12 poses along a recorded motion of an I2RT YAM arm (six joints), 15 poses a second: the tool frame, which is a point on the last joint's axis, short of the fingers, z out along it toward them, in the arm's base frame.
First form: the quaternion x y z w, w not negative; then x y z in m.
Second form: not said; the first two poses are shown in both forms.
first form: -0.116, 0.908, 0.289, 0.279, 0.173, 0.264, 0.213
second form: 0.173, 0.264, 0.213, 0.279, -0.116, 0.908, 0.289
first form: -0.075, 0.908, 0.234, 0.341, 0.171, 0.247, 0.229
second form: 0.171, 0.247, 0.229, 0.341, -0.075, 0.908, 0.234
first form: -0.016, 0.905, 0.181, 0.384, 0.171, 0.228, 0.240
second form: 0.171, 0.228, 0.240, 0.384, -0.016, 0.905, 0.181
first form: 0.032, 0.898, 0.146, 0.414, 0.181, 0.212, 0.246
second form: 0.181, 0.212, 0.246, 0.414, 0.032, 0.898, 0.146
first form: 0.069, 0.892, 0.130, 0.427, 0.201, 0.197, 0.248
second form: 0.201, 0.197, 0.248, 0.427, 0.069, 0.892, 0.130
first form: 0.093, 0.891, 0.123, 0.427, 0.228, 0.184, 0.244
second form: 0.228, 0.184, 0.244, 0.427, 0.093, 0.891, 0.123
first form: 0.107, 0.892, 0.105, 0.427, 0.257, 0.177, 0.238
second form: 0.257, 0.177, 0.238, 0.427, 0.107, 0.892, 0.105
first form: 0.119, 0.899, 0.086, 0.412, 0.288, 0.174, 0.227
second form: 0.288, 0.174, 0.227, 0.412, 0.119, 0.899, 0.086
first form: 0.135, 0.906, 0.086, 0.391, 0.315, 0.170, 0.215
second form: 0.315, 0.170, 0.215, 0.391, 0.135, 0.906, 0.086
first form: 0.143, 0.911, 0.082, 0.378, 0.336, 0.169, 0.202
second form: 0.336, 0.169, 0.202, 0.378, 0.143, 0.911, 0.082
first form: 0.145, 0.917, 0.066, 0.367, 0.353, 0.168, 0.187
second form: 0.353, 0.168, 0.187, 0.367, 0.145, 0.917, 0.066
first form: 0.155, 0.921, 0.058, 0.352, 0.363, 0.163, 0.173
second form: 0.363, 0.163, 0.173, 0.352, 0.155, 0.921, 0.058
